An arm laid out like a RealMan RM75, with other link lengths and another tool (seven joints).
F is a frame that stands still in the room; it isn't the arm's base.
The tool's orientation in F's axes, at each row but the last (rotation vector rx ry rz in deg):
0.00 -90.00 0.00
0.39 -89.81 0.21
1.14 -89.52 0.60
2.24 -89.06 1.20
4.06 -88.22 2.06
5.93 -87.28 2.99
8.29 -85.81 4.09
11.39 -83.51 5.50
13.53 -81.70 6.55
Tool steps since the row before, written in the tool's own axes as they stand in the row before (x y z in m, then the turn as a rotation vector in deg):
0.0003 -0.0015 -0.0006 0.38 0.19 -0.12
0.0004 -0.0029 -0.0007 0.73 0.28 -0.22
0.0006 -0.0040 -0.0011 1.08 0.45 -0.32
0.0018 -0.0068 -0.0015 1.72 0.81 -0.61
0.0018 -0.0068 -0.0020 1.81 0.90 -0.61
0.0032 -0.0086 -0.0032 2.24 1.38 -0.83
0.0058 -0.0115 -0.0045 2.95 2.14 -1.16
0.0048 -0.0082 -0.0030 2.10 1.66 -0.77
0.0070 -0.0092 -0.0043 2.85 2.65 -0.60
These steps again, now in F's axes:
0.0006 -0.0015 0.0003 0.12 0.19 0.38
0.0007 -0.0029 0.0004 0.22 0.28 0.73
0.0012 -0.0040 0.0006 0.32 0.45 1.08
0.0018 -0.0068 0.0017 0.61 0.81 1.72
0.0025 -0.0067 0.0016 0.60 0.90 1.81
0.0042 -0.0083 0.0028 0.79 1.39 2.25
0.0064 -0.0110 0.0049 1.07 2.16 2.97
0.0050 -0.0077 0.0038 0.68 1.66 2.13
0.0072 -0.0084 0.0055 0.41 2.53 2.99

